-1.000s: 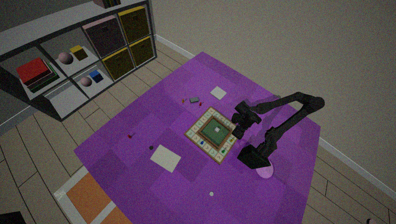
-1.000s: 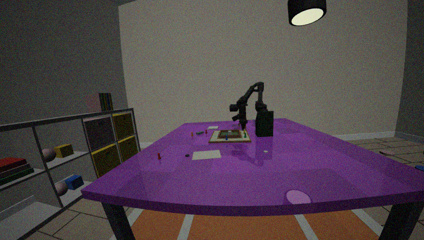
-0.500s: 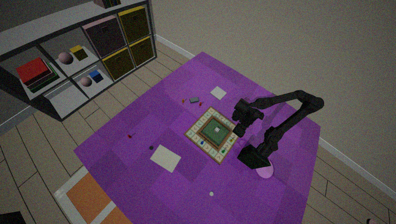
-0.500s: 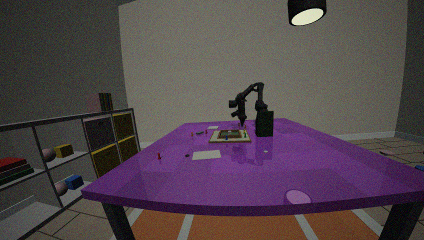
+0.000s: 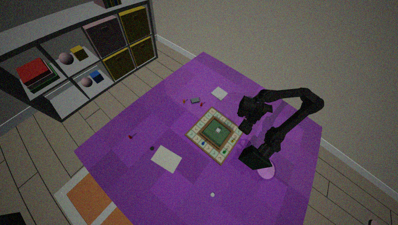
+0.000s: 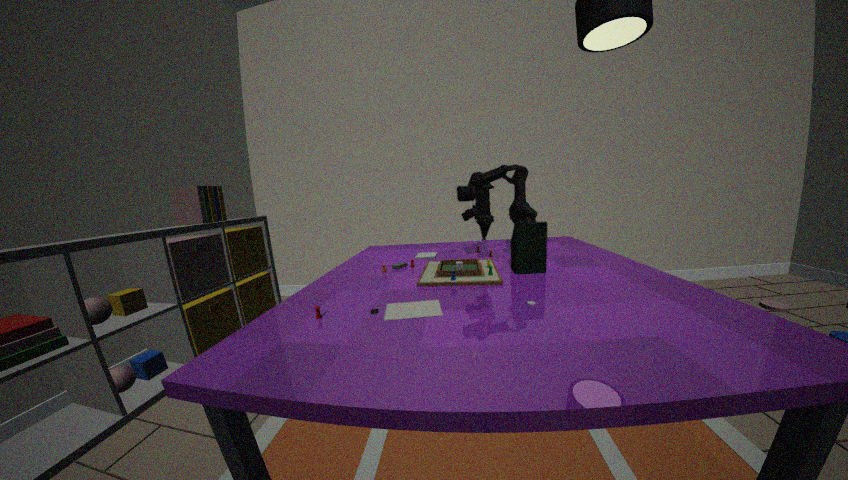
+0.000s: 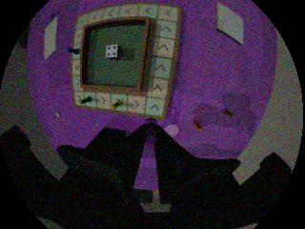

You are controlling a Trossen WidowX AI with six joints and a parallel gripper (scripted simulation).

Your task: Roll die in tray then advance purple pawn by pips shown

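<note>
The white die lies 10 cm ahead of my gripper tip, 10 cm to the left of it and 9 cm below it. From my gripper tip the other things lie so: yellow pawn (1 cm behind, 8 cm to the left, 9 cm below); purple pawn (1 cm above); green tray (10 cm ahead, 11 cm to the left, 11 cm below).
</note>
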